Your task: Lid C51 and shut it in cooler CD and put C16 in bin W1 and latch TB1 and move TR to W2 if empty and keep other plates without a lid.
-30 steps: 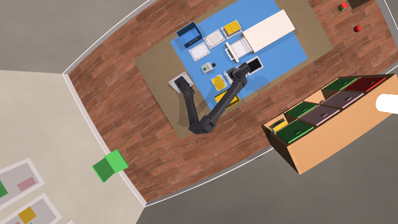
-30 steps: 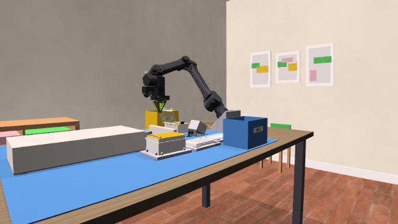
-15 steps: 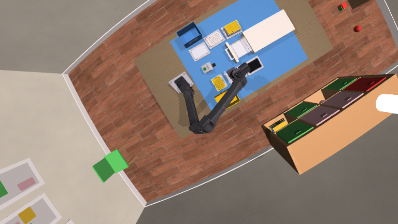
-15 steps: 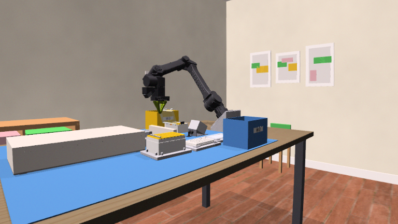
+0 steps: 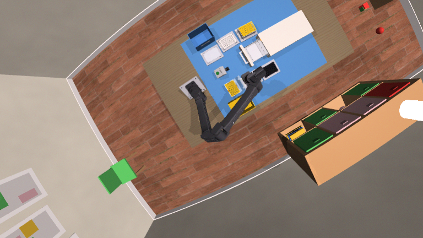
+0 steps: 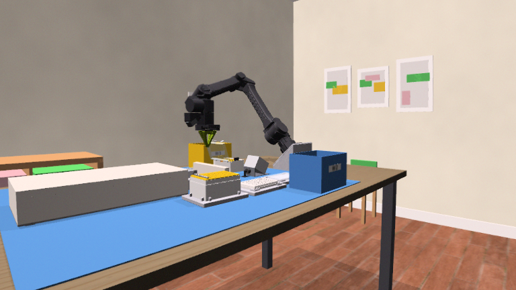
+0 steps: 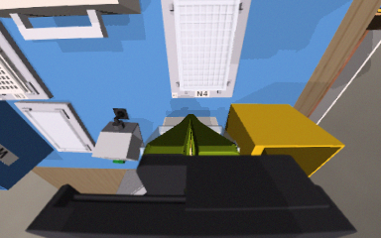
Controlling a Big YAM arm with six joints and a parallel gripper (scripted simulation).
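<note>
Now: hand 11 cm past the tip box TB1 and 6 cm above it. The rest, counted from my hand: DONE key box: 17 cm to the left, 14 cm behind, 7 cm below; then green DONE key: 17 cm to the left, 16 cm behind, 6 cm below; then yellow bin W1: 15 cm to the right, 13 cm behind, 9 cm below.
</note>
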